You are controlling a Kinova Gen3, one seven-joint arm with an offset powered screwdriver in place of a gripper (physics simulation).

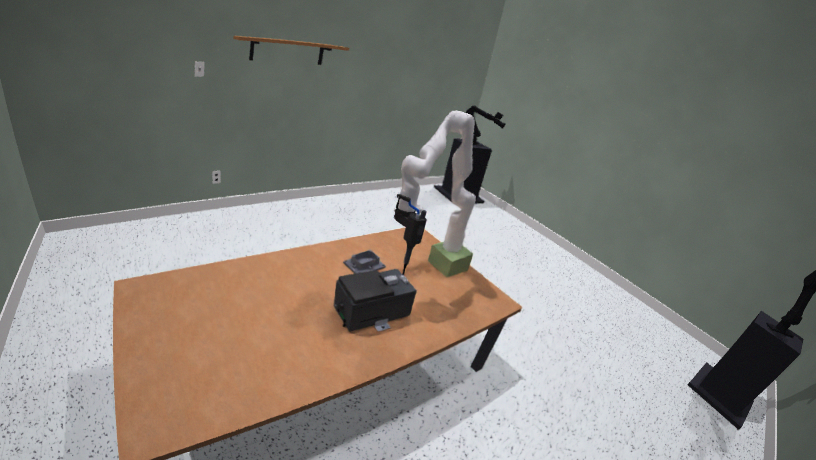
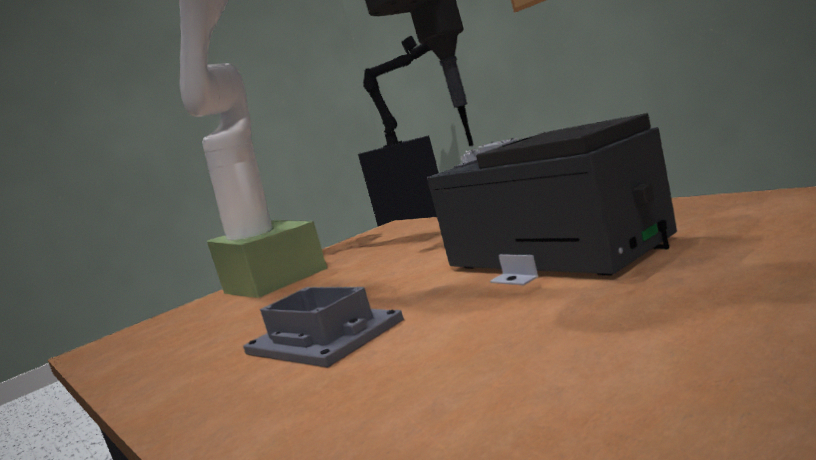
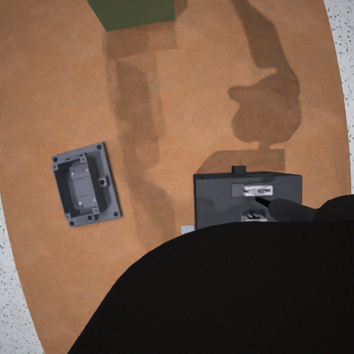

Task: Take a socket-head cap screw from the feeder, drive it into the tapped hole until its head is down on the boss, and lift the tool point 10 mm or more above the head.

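The black feeder stands on the table, with silver parts on its top. The grey housing stands apart from it; a small side boss with a dark hole shows on it. My screwdriver's tool point points down by the silver parts, seemingly a little above the feeder's top. The bit looks dark to its end; whether it holds a cap screw is too small to tell. No single screw can be made out in the feeder.
The arm's green base block is at the table's end. A small metal bracket is at the feeder's side. Black stands with jointed arms are on the floor. A shelf hangs on the wall.
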